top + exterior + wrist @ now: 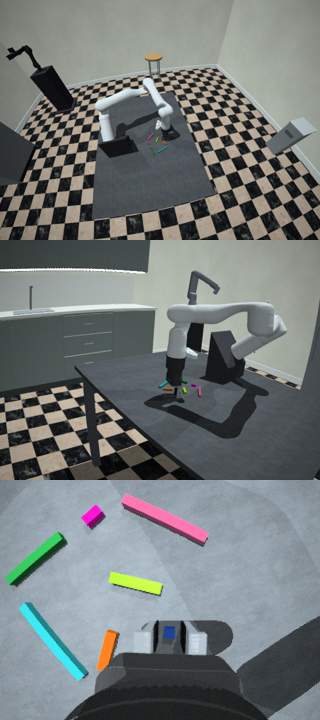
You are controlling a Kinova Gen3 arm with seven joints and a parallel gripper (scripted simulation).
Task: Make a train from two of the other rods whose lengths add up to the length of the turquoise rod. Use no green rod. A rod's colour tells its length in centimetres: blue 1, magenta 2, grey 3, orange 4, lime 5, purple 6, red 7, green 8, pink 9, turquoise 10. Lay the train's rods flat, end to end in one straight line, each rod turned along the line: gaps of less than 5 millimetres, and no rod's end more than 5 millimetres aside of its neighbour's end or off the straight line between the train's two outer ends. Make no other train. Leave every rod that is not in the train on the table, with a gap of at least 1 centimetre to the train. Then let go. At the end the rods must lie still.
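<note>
The small blue rod lies 10 mm below my hand. From my hand the other things lie so: lime rod (60 mm behind, 10 mm to the right, 10 mm below); orange rod (60 mm to the right, 10 mm below); pink rod (110 mm behind, 40 mm to the left, 10 mm below).
</note>
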